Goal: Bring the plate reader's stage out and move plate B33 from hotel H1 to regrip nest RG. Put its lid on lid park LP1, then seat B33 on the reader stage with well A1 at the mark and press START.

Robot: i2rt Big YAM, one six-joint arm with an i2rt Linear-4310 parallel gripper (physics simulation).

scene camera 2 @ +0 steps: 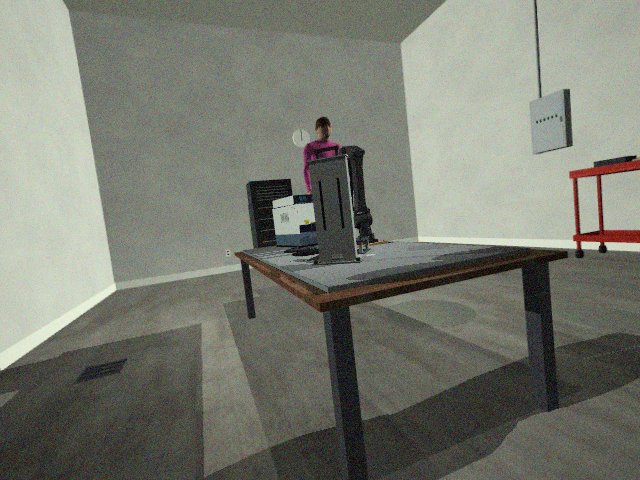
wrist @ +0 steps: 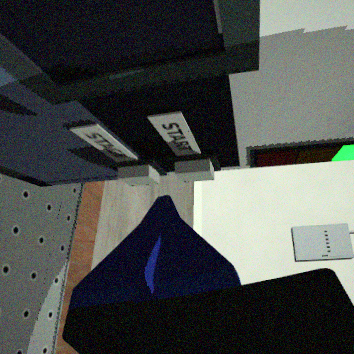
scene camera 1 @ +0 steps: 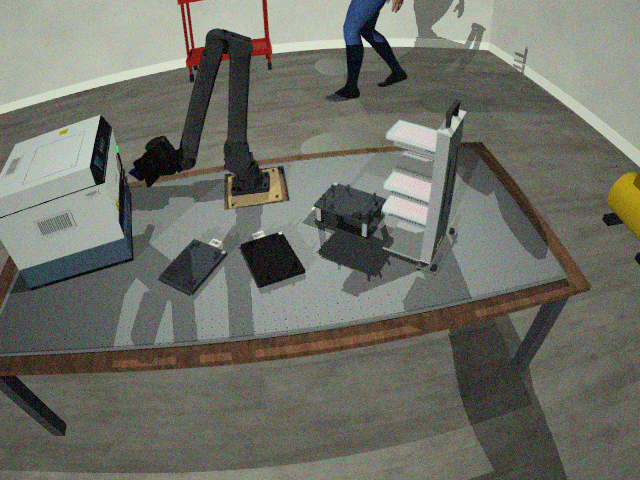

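Where they show: gripper, fingertip midpoint: (wrist: 165, 204) (scene camera 1: 129, 172); arm's base, origin of the base link: (scene camera 1: 250, 185).
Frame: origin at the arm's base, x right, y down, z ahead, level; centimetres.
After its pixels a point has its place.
Observation:
The plate reader (scene camera 1: 51, 186) @[y -30.9, x 47.6, z 35.4 cm] (scene camera 2: 292, 219) @[y -17.7, x 40.3, z 33.1 cm] is a white and blue box at the left in scene camera 1; no extended stage shows. In the wrist view its START button (wrist: 194, 170) @[y -11.4, x 42.7, z 0.0 cm] and STAGE button (wrist: 138, 174) @[y -8.4, x 42.8, z 0.0 cm] are small grey blocks beside their labels. My gripper (scene camera 1: 133, 173) @[y -9.5, x 41.7, z -1.4 cm] (wrist: 165, 204) @[y -9.5, x 41.7, z -1.4 cm] is shut and empty, close to the reader's front, its blue tips just short of the buttons. The hotel (scene camera 1: 439, 201) @[y -20.1, x -47.4, z 39.1 cm] (scene camera 2: 333, 206) @[y -20.3, x -52.0, z 33.0 cm] holds three pale plates, the top plate (scene camera 1: 416, 135) @[y -32.3, x -43.0, z 29.6 cm], middle plate (scene camera 1: 409, 184) @[y -18.1, x -42.5, z 29.3 cm] and bottom plate (scene camera 1: 407, 208) @[y -11.0, x -42.4, z 29.8 cm]. Their names and lids cannot be read or told.
A dark flat pad (scene camera 1: 192, 266) @[y -0.7, x 13.7, z 35.6 cm] and a black square pad (scene camera 1: 272, 259) @[y -0.5, x -7.7, z 34.4 cm] lie mid-table with small white tags, unreadable. A black raised stand (scene camera 1: 351, 206) @[y -5.5, x -29.2, z 21.0 cm] with pegs stands beside the hotel. The arm's base plate (scene camera 1: 281, 186) @[y -0.4, x -9.5, z 2.4 cm] is at the table's back edge. A red cart (scene camera 1: 266, 47) (scene camera 2: 602, 170) stands beyond.

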